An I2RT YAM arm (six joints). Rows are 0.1 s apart.
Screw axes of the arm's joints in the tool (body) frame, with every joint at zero. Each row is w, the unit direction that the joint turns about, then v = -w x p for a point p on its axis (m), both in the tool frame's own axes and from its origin. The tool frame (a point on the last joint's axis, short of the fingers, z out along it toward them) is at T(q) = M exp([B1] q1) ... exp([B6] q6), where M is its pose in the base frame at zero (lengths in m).
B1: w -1 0 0 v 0.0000 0.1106 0.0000
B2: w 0 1 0 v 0.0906 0.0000 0.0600
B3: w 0 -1 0 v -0.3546 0.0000 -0.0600
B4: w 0 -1 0 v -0.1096 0.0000 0.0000
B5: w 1 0 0 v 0.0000 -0.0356 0.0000
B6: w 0 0 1 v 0.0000 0.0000 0.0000
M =
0 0 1 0.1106
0 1 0 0.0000
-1 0 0 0.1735
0 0 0 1
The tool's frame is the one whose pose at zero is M.
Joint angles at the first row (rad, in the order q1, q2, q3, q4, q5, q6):
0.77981, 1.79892, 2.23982, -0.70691, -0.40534, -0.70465
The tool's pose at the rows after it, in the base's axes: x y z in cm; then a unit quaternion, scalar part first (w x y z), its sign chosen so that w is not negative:
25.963 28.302 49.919 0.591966 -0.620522 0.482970 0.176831
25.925 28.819 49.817 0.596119 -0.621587 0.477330 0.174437
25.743 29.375 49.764 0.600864 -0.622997 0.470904 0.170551
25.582 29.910 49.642 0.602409 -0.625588 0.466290 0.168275
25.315 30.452 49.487 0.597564 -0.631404 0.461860 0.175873
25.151 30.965 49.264 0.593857 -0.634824 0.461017 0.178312
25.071 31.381 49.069 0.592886 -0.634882 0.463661 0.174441
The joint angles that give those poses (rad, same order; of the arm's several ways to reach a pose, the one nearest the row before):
0.79283, 1.81115, 2.24115, -0.68921, -0.39466, -0.72074
0.80364, 1.81892, 2.24116, -0.67137, -0.38590, -0.72672
0.81804, 1.82501, 2.24109, -0.65424, -0.37228, -0.73505
0.83118, 1.83294, 2.24402, -0.64589, -0.36217, -0.74243
0.84469, 1.84357, 2.25457, -0.65366, -0.37065, -0.74245
0.85660, 1.85356, 2.26100, -0.65760, -0.36707, -0.74244
0.86639, 1.86126, 2.26412, -0.65686, -0.34916, -0.74245

